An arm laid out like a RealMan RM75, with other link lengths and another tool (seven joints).
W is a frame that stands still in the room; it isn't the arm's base.
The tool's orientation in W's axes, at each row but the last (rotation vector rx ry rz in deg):
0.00, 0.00, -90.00
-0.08, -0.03, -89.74
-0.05, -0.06, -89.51
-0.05, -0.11, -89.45
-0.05, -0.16, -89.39
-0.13, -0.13, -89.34
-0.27, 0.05, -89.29
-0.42, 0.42, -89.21
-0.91, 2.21, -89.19
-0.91, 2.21, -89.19
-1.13, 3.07, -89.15
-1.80, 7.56, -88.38
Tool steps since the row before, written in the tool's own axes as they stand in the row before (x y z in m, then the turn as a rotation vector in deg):
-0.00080, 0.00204, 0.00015, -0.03, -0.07, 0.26
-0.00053, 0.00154, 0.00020, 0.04, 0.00, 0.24
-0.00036, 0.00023, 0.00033, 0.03, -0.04, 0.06
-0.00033, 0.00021, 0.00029, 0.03, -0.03, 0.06
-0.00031, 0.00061, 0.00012, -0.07, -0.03, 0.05
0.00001, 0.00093, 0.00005, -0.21, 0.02, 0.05
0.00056, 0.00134, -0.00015, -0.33, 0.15, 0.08
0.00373, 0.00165, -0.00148, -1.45, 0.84, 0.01
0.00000, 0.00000, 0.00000, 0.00, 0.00, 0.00
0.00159, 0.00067, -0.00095, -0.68, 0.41, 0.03
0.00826, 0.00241, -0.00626, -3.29, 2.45, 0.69
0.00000, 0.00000, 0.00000, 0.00, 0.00, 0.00
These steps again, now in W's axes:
0.00204, 0.00080, 0.00015, -0.07, 0.03, 0.26
0.00154, 0.00054, 0.00020, 0.00, -0.04, 0.24
0.00023, 0.00036, 0.00033, -0.04, -0.03, 0.06
0.00021, 0.00033, 0.00029, -0.03, -0.03, 0.06
0.00061, 0.00032, 0.00012, -0.03, 0.07, 0.05
0.00093, 0.00000, 0.00005, 0.02, 0.21, 0.05
0.00135, -0.00054, -0.00015, 0.15, 0.33, 0.08
0.00169, -0.00371, -0.00150, 0.82, 1.46, 0.00
0.00000, 0.00000, 0.00000, 0.00, 0.00, 0.00
0.00066, -0.00157, -0.00100, 0.40, 0.69, 0.03
0.00223, -0.00809, -0.00655, 2.43, 3.31, 0.65
0.00000, 0.00000, 0.00000, 0.00, 0.00, 0.00

